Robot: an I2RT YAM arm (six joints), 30 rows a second.
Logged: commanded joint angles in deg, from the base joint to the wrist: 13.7 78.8 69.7 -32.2 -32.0 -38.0; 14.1 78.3 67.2 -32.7 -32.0 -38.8; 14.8 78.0 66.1 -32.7 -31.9 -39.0; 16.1 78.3 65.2 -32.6 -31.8 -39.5; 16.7 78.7 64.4 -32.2 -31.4 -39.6; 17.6 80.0 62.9 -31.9 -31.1 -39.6; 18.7 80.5 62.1 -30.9 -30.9 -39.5; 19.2 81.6 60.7 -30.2 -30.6 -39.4; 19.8 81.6 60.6 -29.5 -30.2 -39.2; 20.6 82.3 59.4 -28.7 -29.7 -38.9; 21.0 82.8 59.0 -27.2 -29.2 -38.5; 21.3 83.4 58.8 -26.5 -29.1 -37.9; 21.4 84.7 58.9 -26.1 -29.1 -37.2; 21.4 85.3 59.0 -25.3 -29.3 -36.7
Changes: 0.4 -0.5 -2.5 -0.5 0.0 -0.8; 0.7 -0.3 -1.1 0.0 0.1 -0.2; 1.3 0.3 -0.9 0.1 0.1 -0.5; 0.6 0.4 -0.8 0.4 0.4 -0.1; 0.9 1.3 -1.5 0.3 0.3 0.0; 1.1 0.5 -0.8 1.0 0.2 0.1; 0.5 1.1 -1.4 0.7 0.3 0.1; 0.6 0.0 -0.1 0.7 0.4 0.2; 0.8 0.7 -1.2 0.8 0.5 0.3; 0.4 0.5 -0.4 1.5 0.5 0.4; 0.3 0.6 -0.2 0.7 0.1 0.6; 0.1 1.3 0.1 0.4 0.0 0.7; 0.0 0.6 0.1 0.8 -0.2 0.5
